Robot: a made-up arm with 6 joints.
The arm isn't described. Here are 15 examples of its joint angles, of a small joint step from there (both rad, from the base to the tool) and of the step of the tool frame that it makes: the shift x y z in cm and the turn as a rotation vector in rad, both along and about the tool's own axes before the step.
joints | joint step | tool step
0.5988 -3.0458 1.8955 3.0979 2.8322 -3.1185 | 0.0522 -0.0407 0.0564 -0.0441 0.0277 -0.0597 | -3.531 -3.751 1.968 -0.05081 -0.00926 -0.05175
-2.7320 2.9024 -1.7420 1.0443 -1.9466 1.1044 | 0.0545 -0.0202 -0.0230 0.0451 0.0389 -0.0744 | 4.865 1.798 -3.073 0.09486 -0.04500 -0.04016
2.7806 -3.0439 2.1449 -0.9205 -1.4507 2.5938 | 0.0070 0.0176 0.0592 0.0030 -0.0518 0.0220 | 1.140 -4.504 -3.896 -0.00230 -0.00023 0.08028
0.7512 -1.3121 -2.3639 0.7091 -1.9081 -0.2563 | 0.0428 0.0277 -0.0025 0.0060 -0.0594 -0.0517 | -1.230 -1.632 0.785 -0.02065 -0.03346 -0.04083
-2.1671 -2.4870 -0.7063 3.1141 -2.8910 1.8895 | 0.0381 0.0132 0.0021 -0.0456 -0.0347 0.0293 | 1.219 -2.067 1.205 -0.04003 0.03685 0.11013
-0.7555 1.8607 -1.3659 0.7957 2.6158 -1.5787 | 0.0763 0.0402 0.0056 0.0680 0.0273 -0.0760 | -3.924 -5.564 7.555 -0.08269 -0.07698 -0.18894
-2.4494 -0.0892 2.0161 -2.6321 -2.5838 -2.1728 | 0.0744 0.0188 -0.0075 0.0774 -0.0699 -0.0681 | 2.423 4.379 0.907 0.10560 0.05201 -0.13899
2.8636 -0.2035 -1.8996 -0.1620 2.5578 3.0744 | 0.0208 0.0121 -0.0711 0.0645 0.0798 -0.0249 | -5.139 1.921 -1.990 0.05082 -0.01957 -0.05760
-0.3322 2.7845 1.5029 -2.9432 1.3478 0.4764 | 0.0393 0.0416 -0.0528 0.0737 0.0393 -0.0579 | -1.010 3.378 1.745 -0.03113 0.07985 -0.07776
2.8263 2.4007 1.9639 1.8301 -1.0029 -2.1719 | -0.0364 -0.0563 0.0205 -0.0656 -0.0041 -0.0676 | 0.072 -2.970 -3.330 0.00514 -0.06949 -0.07275
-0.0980 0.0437 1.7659 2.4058 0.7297 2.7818 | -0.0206 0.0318 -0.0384 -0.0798 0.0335 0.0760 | 2.320 -1.009 1.491 -0.02748 -0.03463 0.00808
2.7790 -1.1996 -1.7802 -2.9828 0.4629 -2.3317 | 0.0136 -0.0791 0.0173 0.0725 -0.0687 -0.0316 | -1.308 0.578 7.228 0.01614 -0.00544 0.02630
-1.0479 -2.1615 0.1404 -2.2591 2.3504 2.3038 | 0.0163 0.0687 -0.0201 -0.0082 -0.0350 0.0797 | 4.912 -7.302 -3.353 -0.06924 0.00720 0.05606
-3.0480 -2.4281 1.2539 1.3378 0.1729 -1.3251 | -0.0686 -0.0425 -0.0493 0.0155 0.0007 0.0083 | -9.263 10.265 -2.830 -0.06663 -0.08712 -0.01758
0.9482 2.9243 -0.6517 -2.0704 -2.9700 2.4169 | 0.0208 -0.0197 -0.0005 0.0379 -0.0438 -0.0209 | -2.073 2.498 -0.796 -0.01679 0.05043 -0.04903
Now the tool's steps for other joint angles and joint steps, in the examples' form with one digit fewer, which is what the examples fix.
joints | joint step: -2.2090 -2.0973 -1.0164 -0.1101 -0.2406 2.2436 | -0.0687 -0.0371 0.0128 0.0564 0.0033 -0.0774
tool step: 5.42 0.79 3.37 -0.0350 -0.0121 0.0439
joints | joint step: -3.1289 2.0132 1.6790 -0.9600 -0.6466 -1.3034 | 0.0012 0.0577 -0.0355 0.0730 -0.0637 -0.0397
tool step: -0.22 3.13 2.97 0.0560 0.0185 0.0272
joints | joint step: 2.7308 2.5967 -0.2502 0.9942 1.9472 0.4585 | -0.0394 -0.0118 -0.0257 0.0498 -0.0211 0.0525
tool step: 2.07 1.01 -5.48 -0.0885 -0.0270 0.0092
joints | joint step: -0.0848 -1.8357 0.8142 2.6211 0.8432 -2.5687 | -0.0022 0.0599 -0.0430 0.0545 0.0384 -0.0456
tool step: 5.36 -0.65 -0.81 0.0164 -0.0387 -0.0036
